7 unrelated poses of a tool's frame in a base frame.
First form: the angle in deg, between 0 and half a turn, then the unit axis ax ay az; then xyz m.
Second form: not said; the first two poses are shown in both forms.
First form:
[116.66, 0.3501, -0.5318, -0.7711, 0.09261, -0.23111, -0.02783]
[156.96, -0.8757, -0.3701, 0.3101, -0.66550, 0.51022, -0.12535]
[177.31, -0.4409, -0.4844, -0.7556, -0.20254, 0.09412, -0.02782]
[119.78, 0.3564, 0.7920, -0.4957, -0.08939, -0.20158, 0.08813]
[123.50, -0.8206, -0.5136, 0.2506, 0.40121, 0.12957, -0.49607]
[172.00, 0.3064, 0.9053, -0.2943, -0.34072, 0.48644, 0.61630]
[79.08, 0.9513, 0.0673, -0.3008, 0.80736, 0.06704, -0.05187]
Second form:
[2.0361, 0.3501, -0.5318, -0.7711, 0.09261, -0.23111, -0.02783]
[2.7395, -0.8757, -0.3701, 0.3101, -0.66550, 0.51022, -0.12535]
[3.0946, -0.4409, -0.4844, -0.7556, -0.20254, 0.09412, -0.02782]
[2.0906, 0.3564, 0.7920, -0.4957, -0.08939, -0.20158, 0.08813]
[2.1555, -0.8206, -0.5136, 0.2506, 0.40121, 0.12957, -0.49607]
[3.0020, 0.3064, 0.9053, -0.2943, -0.34072, 0.48644, 0.61630]
[1.3802, 0.9513, 0.0673, -0.3008, 0.80736, 0.06704, -0.05187]

